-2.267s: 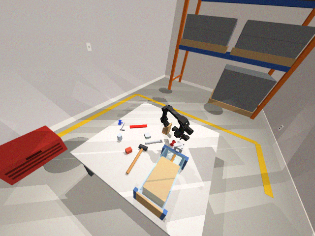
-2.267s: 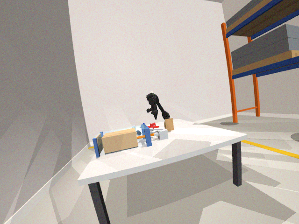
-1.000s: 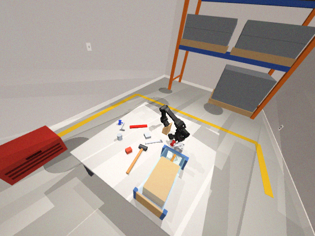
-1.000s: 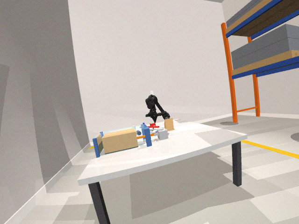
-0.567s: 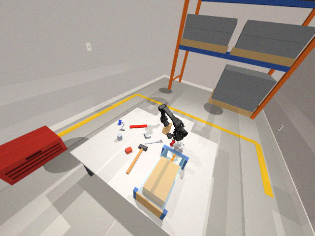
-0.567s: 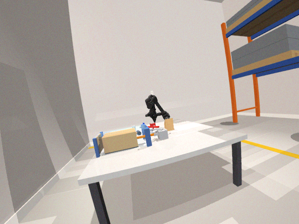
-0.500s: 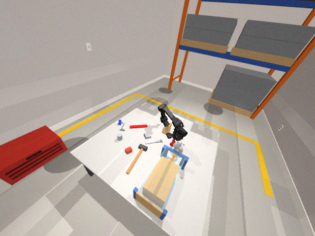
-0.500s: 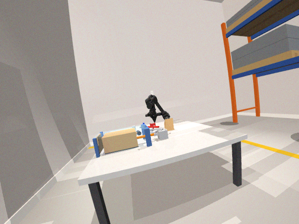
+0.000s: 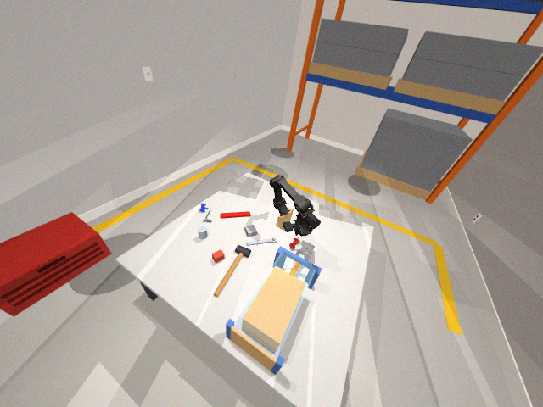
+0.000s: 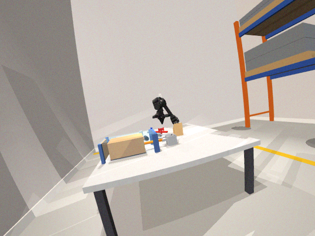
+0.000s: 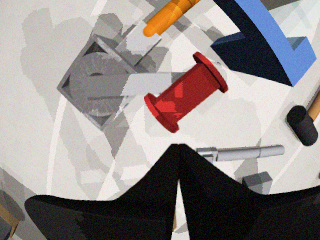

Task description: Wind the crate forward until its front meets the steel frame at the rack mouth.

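Now: gripper tip 20 mm short of the red knob, 10 mm to the right of it and 60 mm above it. Also, from my gripper tip: grey hand winch (70 mm behind, 60 mm to the left, 170 mm below); frame (100 mm ahead, 100 mm to the left, 90 mm below); red-knobbed winch handle (10 mm behind, 30 mm to the left, 90 mm below).
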